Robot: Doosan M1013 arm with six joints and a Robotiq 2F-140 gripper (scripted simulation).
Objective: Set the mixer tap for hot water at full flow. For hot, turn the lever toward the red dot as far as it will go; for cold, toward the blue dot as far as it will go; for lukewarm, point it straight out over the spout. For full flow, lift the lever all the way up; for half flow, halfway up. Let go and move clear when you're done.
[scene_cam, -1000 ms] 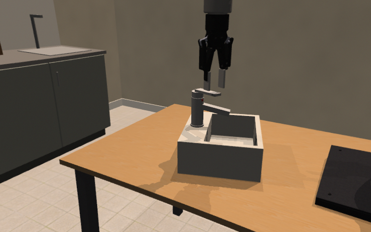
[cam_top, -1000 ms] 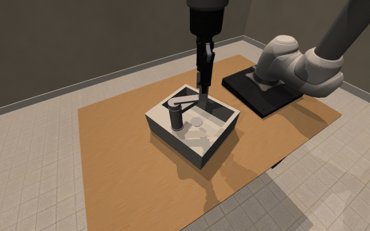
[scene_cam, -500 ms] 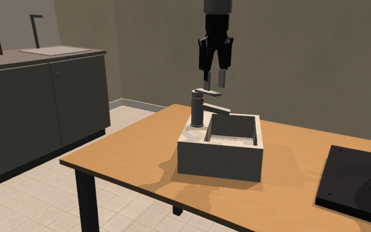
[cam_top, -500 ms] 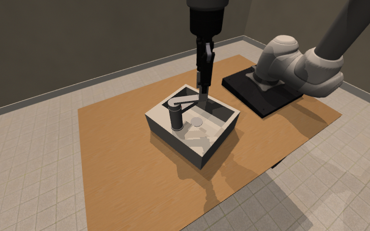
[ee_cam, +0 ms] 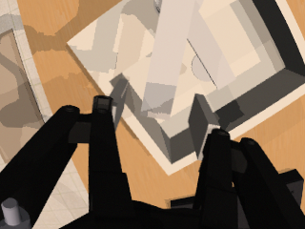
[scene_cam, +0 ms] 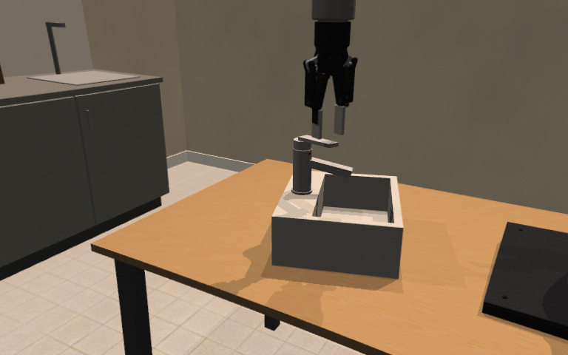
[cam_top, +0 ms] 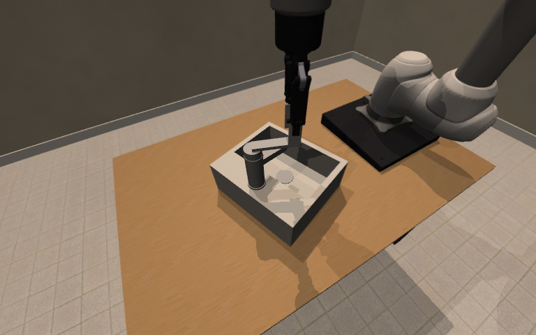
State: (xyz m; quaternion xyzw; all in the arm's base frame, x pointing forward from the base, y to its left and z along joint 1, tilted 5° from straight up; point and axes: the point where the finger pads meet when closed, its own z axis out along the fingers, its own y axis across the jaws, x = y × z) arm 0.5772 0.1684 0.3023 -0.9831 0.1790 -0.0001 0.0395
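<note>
The flat lever is 30 mm ahead of my hand, 10 mm to the right of it and 50 mm below it. Also, from my hand: grey mixer tap: 60 mm ahead, 30 mm to the right, 100 mm below; square sink basin: 20 mm behind, 80 mm to the right, 290 mm below.
</note>
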